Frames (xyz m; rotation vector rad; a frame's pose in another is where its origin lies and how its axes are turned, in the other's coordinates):
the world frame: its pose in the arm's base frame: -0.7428 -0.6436 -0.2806 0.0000 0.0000 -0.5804
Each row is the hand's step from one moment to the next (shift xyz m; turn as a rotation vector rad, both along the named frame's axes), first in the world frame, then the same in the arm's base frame.
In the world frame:
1: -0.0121 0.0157 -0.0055 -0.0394 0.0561 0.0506
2: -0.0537 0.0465 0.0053 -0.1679 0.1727 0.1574
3: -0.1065 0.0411 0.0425 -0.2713 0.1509 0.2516
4: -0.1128 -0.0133 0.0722 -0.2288 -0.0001 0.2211
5: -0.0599 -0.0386 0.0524 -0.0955 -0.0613 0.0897
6: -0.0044 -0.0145 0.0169 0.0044 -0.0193 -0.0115
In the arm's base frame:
1: -0.0015 0.0198 -0.0055 -0.0022 0.0685 0.0506
2: -0.0194 0.0683 0.0053 -0.0457 0.2365 0.1574
3: -0.0665 0.0928 0.0425 -0.1441 0.2750 0.2516
4: -0.1016 0.0507 0.0722 -0.1914 0.1254 0.2211
5: -0.0713 0.0006 0.0524 -0.1135 0.0011 0.0897
6: -0.0116 -0.0097 0.0169 -0.0069 -0.0186 -0.0115

